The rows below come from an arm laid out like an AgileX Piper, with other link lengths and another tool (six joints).
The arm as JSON. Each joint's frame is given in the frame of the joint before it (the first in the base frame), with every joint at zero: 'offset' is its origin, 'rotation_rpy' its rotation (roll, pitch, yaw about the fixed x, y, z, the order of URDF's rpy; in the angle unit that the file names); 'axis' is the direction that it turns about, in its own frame. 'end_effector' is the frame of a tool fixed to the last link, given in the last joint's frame.
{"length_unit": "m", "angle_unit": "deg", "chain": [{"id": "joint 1", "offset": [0.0, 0.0, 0.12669], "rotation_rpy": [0.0, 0.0, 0.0], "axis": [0.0, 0.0, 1.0]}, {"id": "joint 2", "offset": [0.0, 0.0, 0.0], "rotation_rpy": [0.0, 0.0, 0.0], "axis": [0.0, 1.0, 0.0]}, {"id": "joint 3", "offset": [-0.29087, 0.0, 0.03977], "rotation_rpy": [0.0, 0.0, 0.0], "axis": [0.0, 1.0, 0.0]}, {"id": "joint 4", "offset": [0.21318, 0.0, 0.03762], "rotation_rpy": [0.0, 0.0, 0.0], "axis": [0.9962, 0.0, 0.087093]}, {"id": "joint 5", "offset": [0.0, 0.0, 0.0], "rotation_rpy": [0.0, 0.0, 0.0], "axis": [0.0, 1.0, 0.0]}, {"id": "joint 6", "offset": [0.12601, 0.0, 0.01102], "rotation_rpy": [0.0, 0.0, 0.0], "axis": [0.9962, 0.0, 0.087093]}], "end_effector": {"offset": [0.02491, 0.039, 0.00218], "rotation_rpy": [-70.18, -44.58, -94.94]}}
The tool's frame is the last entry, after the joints.
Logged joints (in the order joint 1, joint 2, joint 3, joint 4, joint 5, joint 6), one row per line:
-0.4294 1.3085 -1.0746 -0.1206 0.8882 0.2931
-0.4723 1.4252 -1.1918 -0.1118 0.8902 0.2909
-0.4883 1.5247 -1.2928 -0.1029 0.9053 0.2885
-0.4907 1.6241 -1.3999 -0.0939 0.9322 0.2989
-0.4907 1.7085 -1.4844 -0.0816 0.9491 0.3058
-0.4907 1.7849 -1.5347 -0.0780 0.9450 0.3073
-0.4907 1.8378 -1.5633 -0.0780 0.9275 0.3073
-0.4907 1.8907 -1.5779 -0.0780 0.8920 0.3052
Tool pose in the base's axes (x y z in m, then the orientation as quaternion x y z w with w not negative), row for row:
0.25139 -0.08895 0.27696 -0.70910 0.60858 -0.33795 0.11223
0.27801 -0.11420 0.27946 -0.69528 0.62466 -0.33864 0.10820
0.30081 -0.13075 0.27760 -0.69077 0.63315 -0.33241 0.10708
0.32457 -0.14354 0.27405 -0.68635 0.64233 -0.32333 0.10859
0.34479 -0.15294 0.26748 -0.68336 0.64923 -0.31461 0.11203
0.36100 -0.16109 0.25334 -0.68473 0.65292 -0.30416 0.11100
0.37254 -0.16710 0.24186 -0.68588 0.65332 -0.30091 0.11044
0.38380 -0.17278 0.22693 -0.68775 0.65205 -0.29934 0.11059
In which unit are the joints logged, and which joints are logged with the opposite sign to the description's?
The joints are logged in radians. Opposite sign: none.
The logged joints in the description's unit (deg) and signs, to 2 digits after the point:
-24.60 74.97 -61.57 -6.91 50.89 16.79
-27.06 81.66 -68.29 -6.41 51.00 16.67
-27.98 87.36 -74.07 -5.90 51.87 16.53
-28.12 93.05 -80.21 -5.38 53.41 17.13
-28.12 97.89 -85.05 -4.68 54.38 17.52
-28.12 102.27 -87.93 -4.47 54.14 17.61
-28.12 105.30 -89.57 -4.47 53.14 17.61
-28.12 108.33 -90.41 -4.47 51.11 17.49

